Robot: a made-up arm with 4 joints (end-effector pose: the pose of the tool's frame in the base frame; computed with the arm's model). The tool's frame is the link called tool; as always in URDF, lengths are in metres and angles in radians. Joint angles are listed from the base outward.
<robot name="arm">
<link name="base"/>
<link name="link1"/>
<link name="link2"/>
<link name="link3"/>
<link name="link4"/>
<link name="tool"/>
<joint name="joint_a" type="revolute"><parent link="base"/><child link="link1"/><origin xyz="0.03 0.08 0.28"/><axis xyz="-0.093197 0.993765 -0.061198"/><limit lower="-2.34" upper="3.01"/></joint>
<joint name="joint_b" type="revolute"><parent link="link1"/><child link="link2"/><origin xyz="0.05 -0.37 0.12"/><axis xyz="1 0 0"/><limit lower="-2.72" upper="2.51"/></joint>
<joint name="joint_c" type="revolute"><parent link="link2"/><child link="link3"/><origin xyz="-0.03 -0.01 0"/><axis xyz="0 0 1"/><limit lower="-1.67" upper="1.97"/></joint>
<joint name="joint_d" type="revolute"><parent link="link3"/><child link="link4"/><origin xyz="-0.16 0.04 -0.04"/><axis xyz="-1 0 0"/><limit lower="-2.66" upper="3.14"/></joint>
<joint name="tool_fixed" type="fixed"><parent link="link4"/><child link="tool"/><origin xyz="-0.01 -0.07 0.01" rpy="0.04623 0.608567 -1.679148"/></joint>
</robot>
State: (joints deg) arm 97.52 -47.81 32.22 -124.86
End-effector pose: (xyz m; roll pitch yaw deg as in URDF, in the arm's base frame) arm 0.1501 -0.3579 0.5048 -82.57 -38.38 156.00
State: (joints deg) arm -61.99 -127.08 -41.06 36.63
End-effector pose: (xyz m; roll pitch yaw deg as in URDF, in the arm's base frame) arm -0.0155 -0.3411 0.1764 110.91 21.10 156.50
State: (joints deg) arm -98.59 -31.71 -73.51 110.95
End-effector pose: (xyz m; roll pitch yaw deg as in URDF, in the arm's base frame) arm 0.0132 -0.1370 0.3111 15.97 21.17 154.99
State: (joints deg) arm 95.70 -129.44 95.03 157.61
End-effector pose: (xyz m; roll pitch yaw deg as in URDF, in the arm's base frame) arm 0.3264 -0.1646 0.3679 25.78 -26.17 117.13
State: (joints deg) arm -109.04 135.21 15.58 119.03
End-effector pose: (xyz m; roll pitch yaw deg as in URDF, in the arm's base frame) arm 0.0375 -0.3224 0.0796 123.62 -11.24 -28.15
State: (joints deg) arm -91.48 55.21 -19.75 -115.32
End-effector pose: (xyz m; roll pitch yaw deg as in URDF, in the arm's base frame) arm -0.0762 -0.1575 0.1507 104.11 -13.12 124.34
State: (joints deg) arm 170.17 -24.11 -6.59 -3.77
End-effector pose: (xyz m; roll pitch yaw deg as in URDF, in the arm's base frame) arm 0.2650 -0.2937 0.2645 -164.13 -24.26 -71.49
